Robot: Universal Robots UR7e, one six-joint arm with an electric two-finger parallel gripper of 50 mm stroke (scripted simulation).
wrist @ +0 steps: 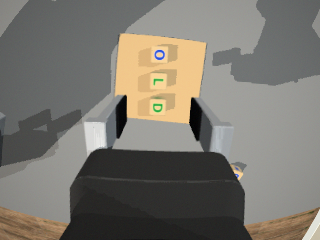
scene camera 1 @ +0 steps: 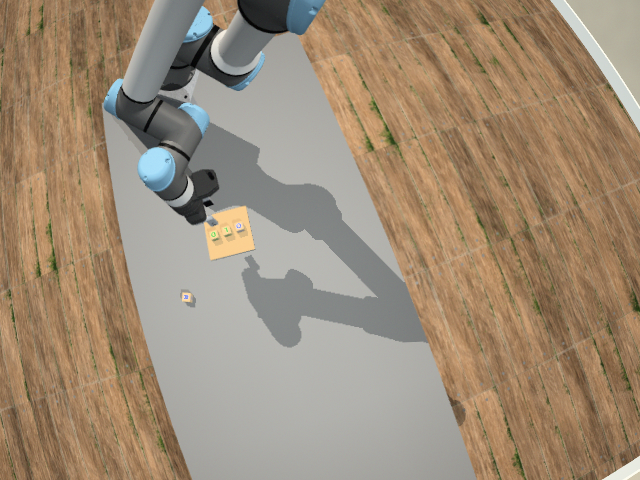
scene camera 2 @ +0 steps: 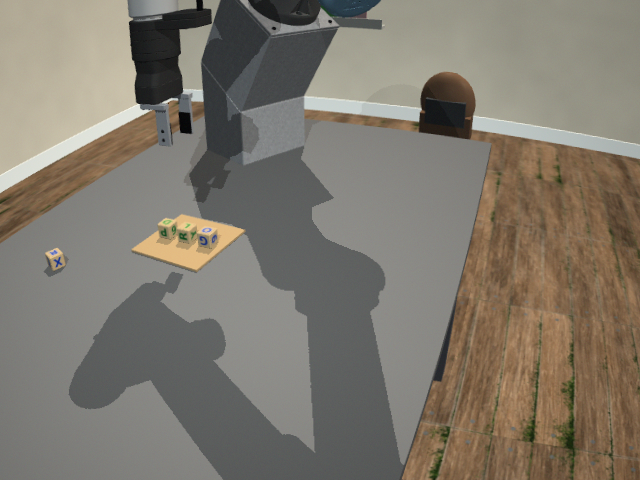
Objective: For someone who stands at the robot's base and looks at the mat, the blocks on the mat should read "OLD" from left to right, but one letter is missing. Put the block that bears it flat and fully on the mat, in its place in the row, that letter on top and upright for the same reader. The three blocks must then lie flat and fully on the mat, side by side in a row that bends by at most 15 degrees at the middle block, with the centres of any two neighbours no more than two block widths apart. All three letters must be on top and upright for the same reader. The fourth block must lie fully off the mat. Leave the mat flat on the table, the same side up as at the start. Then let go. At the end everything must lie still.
Labels:
An orange mat shows in the wrist view, in scene camera 1 and in scene camera 2 [191, 256]. One and the same spot on the orange mat: [wrist: 184, 69] is [scene camera 1: 237, 243].

